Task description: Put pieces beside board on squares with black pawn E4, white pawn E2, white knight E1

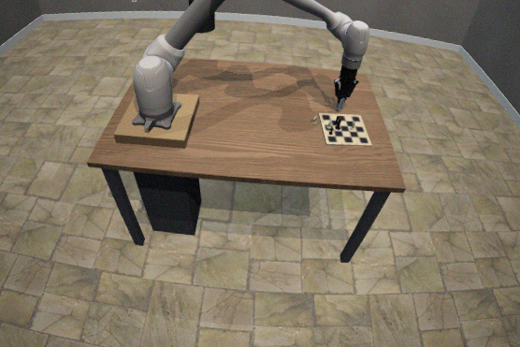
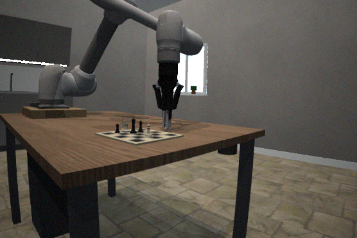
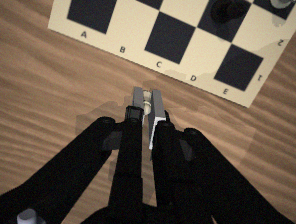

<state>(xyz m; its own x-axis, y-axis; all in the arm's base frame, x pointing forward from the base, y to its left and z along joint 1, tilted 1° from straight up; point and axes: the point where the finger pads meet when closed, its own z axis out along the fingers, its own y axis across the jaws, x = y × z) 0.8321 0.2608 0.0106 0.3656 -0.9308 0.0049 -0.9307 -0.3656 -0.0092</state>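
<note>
My gripper is now 120 mm past the white knight, 120 mm to the left of it and 40 mm above it. From my hand the other things lie so: white pawn: 30 mm below; chessboard: 20 mm ahead, 140 mm to the right, 50 mm below; pale pawn: 60 mm ahead, 130 mm to the right, 20 mm below.
</note>
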